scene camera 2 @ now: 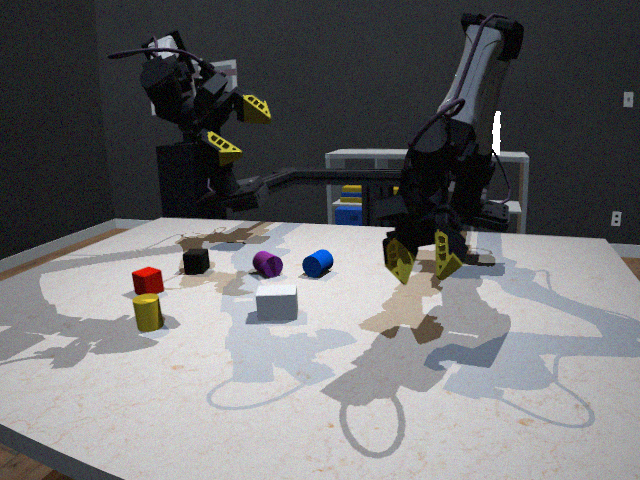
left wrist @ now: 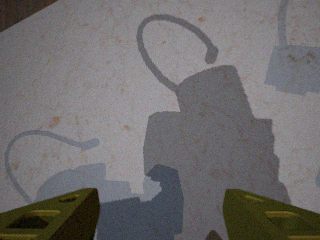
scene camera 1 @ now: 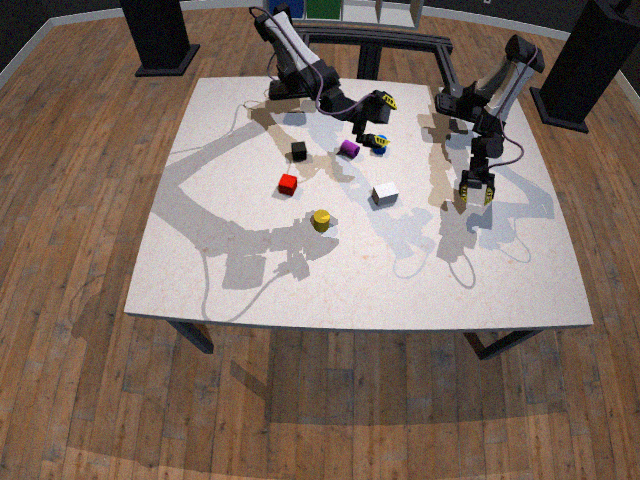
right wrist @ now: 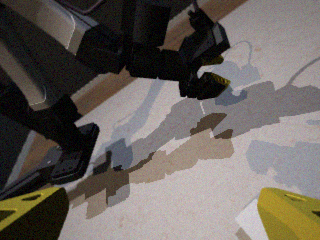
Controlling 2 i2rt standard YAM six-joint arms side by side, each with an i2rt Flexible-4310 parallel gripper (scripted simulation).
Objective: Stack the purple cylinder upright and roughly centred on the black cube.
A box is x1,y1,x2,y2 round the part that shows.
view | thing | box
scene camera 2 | my left gripper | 382,185,467,284
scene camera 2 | red cube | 132,267,163,294
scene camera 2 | white block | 256,284,297,320
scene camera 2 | yellow cylinder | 132,293,163,331
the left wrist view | my left gripper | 0,188,319,239
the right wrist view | my left gripper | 158,36,230,99
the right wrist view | my right gripper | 0,187,319,239
